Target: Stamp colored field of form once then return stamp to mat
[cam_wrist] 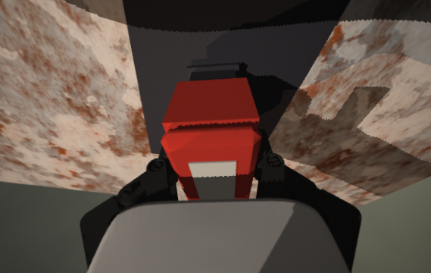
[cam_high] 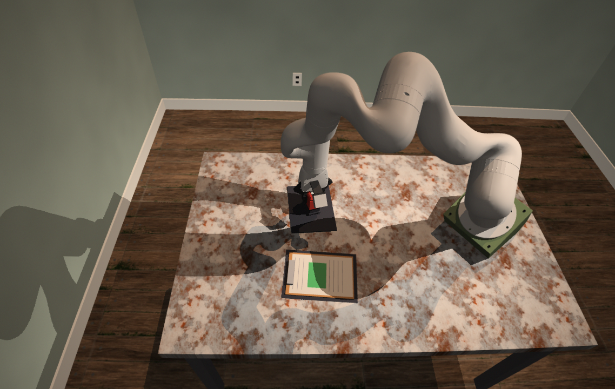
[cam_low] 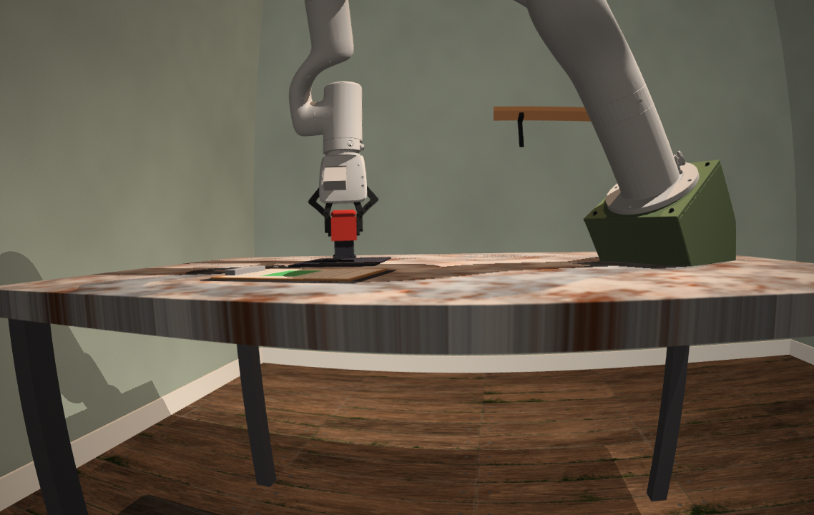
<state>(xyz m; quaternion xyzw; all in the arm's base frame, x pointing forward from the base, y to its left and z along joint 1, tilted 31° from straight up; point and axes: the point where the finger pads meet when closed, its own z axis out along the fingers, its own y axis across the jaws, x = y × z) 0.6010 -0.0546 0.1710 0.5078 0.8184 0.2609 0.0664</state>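
The form is 7 cm behind my hand, 28 cm to the left of it and 7 cm below it. From my hand the other things lie so: black base 5 cm below; then dark mat 7 cm below; then red stamp 2 cm below.
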